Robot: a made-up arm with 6 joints. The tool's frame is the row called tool. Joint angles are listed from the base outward. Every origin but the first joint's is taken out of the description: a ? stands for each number. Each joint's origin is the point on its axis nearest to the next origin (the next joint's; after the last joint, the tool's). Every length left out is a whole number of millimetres.
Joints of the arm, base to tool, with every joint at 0 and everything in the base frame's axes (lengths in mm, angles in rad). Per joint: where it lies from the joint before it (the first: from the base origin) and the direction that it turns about. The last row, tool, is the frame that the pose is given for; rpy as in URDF.
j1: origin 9 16 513 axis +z
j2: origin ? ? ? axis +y
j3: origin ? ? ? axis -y
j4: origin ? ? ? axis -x
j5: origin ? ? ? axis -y
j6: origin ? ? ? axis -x
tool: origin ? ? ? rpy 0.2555 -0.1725 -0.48
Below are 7 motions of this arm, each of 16 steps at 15 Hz.
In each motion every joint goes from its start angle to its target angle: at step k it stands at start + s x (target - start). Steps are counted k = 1, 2, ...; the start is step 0. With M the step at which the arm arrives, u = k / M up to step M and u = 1 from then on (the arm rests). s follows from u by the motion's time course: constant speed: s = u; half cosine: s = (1 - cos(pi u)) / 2; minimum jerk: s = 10 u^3 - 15 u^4 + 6 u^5.
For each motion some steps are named. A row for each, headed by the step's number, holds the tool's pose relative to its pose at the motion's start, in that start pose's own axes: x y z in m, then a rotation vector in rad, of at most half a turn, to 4 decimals.
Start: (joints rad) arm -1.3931 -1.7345 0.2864 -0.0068 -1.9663 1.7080
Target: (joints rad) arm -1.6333 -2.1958 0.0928 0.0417 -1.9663 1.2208
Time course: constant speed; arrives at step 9
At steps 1, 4, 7, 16:
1: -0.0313 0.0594 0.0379 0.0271 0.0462 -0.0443
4: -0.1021 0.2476 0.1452 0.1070 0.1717 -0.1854
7: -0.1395 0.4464 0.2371 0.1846 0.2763 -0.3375
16: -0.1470 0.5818 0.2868 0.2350 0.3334 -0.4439

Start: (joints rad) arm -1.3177 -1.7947 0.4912 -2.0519 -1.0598 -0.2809
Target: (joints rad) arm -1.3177 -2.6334 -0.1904 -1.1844 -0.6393 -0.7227
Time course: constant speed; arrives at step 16
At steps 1, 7, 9, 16:
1: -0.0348 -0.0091 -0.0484 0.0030 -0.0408 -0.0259
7: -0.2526 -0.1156 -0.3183 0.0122 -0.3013 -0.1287
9: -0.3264 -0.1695 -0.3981 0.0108 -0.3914 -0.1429
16: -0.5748 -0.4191 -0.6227 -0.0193 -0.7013 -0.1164

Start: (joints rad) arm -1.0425 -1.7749 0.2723 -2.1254 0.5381 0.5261
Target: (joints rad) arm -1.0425 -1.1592 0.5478 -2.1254 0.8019 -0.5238
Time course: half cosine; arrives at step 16
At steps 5, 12, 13, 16:
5: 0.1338 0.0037 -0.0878 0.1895 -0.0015 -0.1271
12: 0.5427 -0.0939 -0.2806 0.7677 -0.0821 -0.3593
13: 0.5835 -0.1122 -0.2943 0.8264 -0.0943 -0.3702
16: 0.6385 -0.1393 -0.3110 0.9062 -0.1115 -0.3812

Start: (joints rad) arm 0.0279 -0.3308 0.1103 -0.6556 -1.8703 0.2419
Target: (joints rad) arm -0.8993 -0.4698 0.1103 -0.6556 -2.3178 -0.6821
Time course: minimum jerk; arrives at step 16
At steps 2, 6, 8, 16:
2: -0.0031 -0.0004 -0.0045 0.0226 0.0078 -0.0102
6: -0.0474 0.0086 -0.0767 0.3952 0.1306 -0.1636
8: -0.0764 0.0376 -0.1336 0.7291 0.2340 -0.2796
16: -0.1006 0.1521 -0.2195 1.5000 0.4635 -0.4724

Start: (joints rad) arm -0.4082 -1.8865 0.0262 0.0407 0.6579 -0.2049
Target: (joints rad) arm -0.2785 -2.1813 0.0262 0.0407 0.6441 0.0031
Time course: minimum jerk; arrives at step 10
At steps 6, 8, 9, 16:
6: -0.0745 -0.0789 0.2558 -0.0118 -0.2334 0.0010
8: -0.1160 -0.1155 0.3469 -0.0218 -0.3238 -0.0073
9: -0.1247 -0.1227 0.3638 -0.0241 -0.3411 -0.0094
16: -0.1262 -0.1240 0.3667 -0.0245 -0.3441 -0.0098

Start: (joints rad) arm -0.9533 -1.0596 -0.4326 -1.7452 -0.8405 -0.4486
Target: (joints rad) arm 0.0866 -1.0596 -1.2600 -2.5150 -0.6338 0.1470
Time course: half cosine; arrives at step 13
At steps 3, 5, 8, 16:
3: -0.0288 -0.0362 0.0511 0.0854 0.1169 -0.0334
5: -0.0758 -0.0915 0.1266 0.2241 0.2700 -0.1074
8: -0.1694 -0.1739 0.2683 0.4558 0.4506 -0.3200
16: -0.2484 -0.2180 0.4287 0.5925 0.5144 -0.6019

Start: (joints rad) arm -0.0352 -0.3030 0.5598 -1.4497 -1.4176 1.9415
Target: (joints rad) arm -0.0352 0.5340 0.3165 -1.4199 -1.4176 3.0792
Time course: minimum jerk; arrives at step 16
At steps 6, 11, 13, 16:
6: -0.0088 -0.0629 -0.3276 -0.0221 0.0291 0.0578
11: -0.1463 0.0156 -0.9370 -0.0327 0.0350 0.1951
13: -0.1989 0.0708 -1.0635 -0.0289 0.0246 0.2280
16: -0.2200 0.0945 -1.1078 -0.0269 0.0196 0.2397

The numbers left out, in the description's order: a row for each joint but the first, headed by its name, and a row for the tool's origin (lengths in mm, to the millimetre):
j2: 18 -21 0
j3: 4 0 1159
j4: 486 0 6
j5: 0 -202 -9
j6: -8 0 26
tool: 0 15 -28

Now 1 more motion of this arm.
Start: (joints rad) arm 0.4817 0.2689 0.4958 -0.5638 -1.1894 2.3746
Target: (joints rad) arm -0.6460 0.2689 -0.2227 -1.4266 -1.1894 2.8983
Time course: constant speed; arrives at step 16
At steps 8, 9, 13, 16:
8: -0.3445 0.3400 -0.1175 0.3736 0.1989 -0.3095
9: -0.3838 0.3845 -0.1094 0.4097 0.2326 -0.3694
13: -0.5141 0.5534 -0.0368 0.5194 0.3944 -0.6425
16: -0.5774 0.6638 0.0481 0.5616 0.5470 -0.8720

